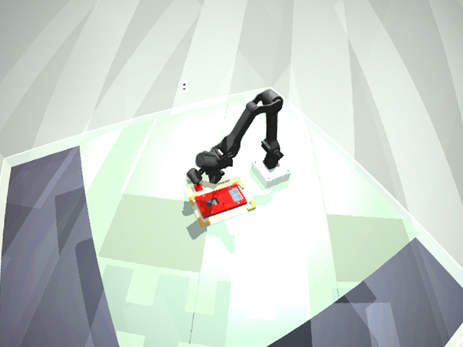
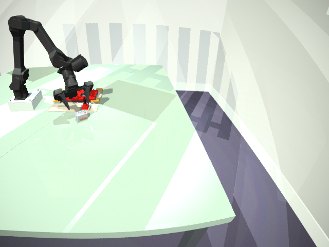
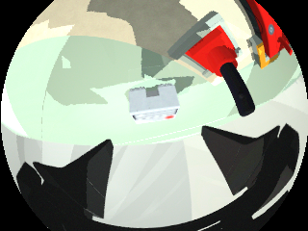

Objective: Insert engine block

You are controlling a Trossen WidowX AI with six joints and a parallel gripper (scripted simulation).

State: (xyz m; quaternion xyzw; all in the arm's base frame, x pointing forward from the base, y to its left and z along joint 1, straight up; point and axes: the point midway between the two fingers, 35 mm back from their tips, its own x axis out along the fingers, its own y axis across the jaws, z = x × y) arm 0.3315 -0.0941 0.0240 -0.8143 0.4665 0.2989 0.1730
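The grey engine block lies 1 cm to the right of my gripper tip and 4 cm below it.
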